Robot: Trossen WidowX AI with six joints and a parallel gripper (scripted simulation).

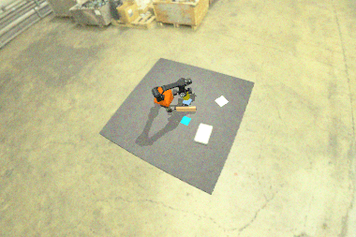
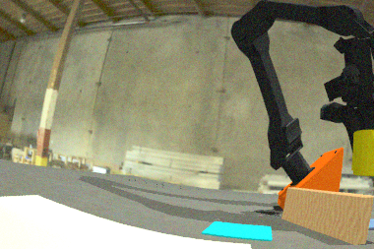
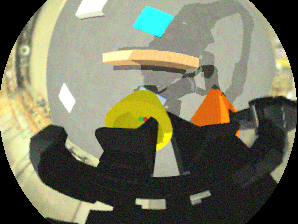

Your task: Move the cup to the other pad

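The cyan pad is 20 cm to the right of my gripper tip, 12 cm below it and 9 cm ahead of it. The rest, counted from my gripper tip: light blue pad 12 cm below, 3 cm to the left, 2 cm ahead; wooden block 10 cm below, 8 cm to the right, 5 cm ahead; yellow cup 2 cm ahead, 1 cm to the left.
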